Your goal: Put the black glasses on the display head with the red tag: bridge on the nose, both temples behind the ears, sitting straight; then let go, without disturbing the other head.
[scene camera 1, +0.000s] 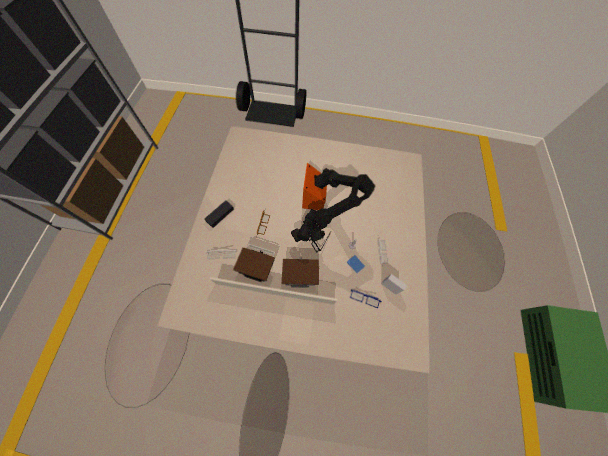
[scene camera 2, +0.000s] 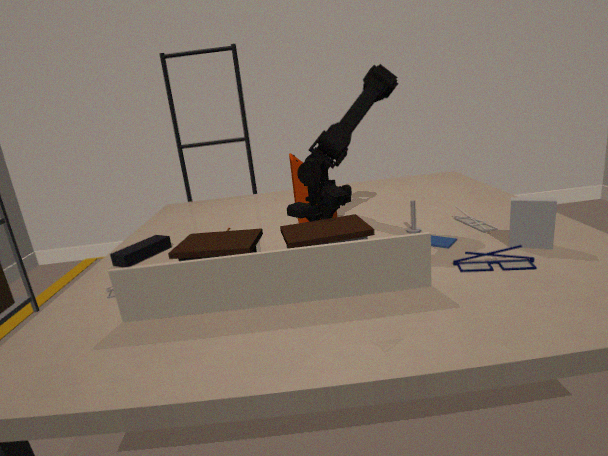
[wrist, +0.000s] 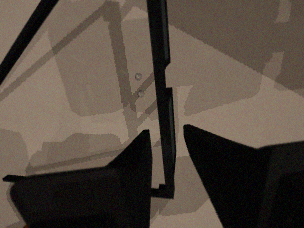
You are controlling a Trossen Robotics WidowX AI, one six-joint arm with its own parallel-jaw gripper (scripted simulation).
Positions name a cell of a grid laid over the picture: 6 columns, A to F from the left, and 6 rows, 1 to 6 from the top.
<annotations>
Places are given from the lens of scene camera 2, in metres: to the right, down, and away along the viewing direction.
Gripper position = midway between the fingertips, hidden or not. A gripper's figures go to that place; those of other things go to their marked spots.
gripper (scene camera 2: D4): 0.05, 0.02, 1.07
white box (scene camera 2: F3): 0.50, -0.02, 0.85
black case (scene camera 2: B4): -0.44, 0.06, 1.08
low white wall (scene camera 2: D4): 0.01, 0.09, 0.74
The marked spots on the white box and the black case are 0.97 m apart.
</annotations>
